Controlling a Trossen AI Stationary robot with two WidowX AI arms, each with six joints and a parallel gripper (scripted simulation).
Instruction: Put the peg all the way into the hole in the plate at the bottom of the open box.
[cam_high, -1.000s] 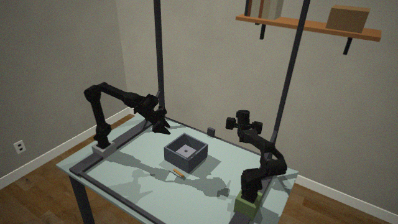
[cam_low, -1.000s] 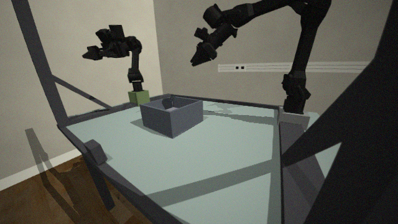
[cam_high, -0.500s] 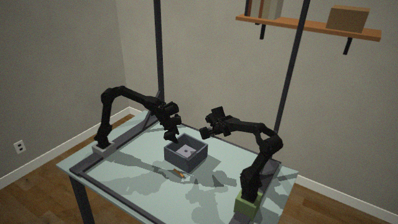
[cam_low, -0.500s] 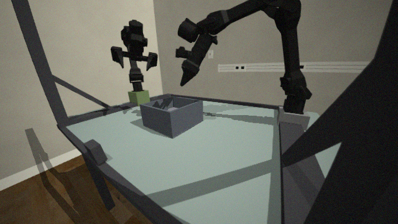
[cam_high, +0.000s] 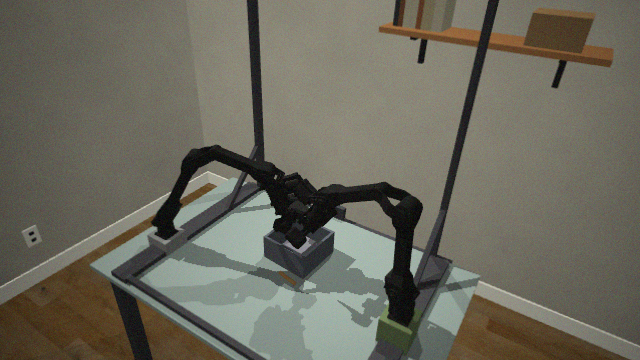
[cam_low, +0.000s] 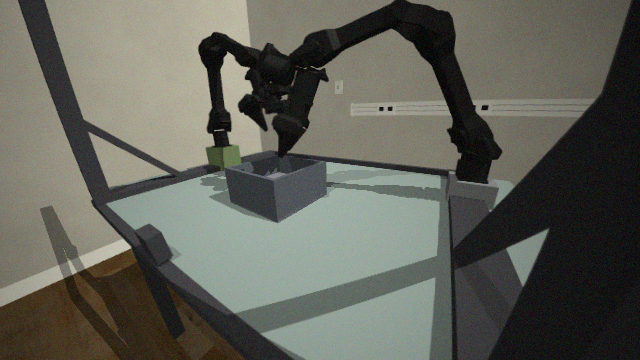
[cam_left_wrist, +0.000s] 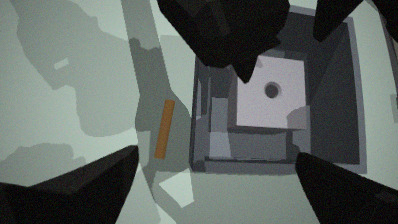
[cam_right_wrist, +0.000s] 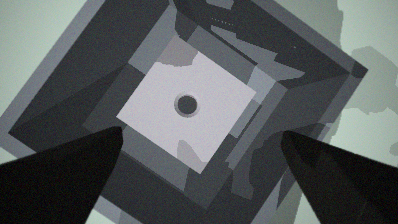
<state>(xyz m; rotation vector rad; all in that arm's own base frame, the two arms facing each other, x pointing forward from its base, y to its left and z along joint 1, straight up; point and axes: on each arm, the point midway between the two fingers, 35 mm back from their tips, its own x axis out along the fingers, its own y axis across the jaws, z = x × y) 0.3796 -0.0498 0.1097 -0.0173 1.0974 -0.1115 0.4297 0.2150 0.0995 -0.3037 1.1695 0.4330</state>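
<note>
My left hand is 30 mm short of the orange peg, 50 mm to the left of it and 200 mm above it. Round my left hand: grey box (100 mm behind, 70 mm to the right, 180 mm below); then pale plate (100 mm behind, 70 mm to the right, 160 mm below).
</note>
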